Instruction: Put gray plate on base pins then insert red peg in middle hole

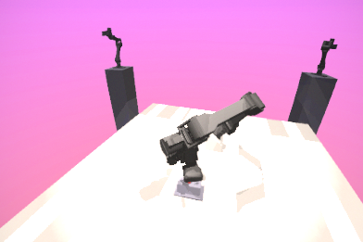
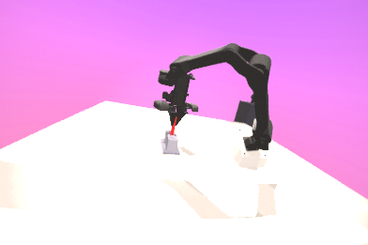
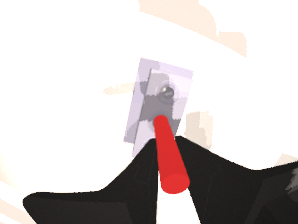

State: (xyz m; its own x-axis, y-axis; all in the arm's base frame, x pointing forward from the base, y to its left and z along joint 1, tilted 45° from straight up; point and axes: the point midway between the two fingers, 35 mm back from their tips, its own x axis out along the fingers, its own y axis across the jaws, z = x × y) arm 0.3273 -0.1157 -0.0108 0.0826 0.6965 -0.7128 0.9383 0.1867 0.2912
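Right now my gripper tip is right at the red peg. Also, from my gripper tip: gray base 9 cm below; then gray plate 5 cm below.
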